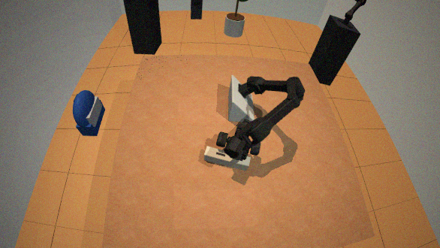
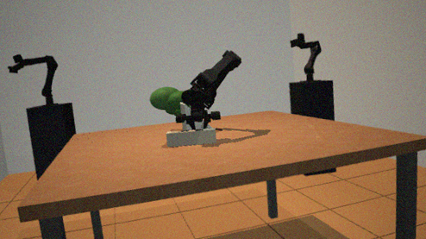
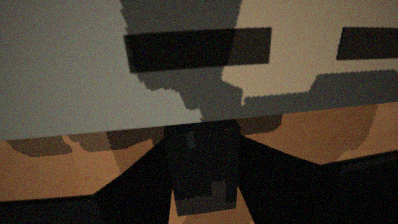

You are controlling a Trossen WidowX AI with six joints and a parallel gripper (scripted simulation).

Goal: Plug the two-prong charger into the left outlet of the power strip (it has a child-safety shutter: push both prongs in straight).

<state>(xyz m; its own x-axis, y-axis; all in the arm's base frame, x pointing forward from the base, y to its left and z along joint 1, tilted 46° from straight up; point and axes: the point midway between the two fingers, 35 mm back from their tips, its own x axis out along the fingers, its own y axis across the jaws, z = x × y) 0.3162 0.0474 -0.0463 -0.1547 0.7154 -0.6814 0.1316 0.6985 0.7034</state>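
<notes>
The black two-prong charger lies 2 cm ahead of my gripper tip and 1 cm above it.
</notes>
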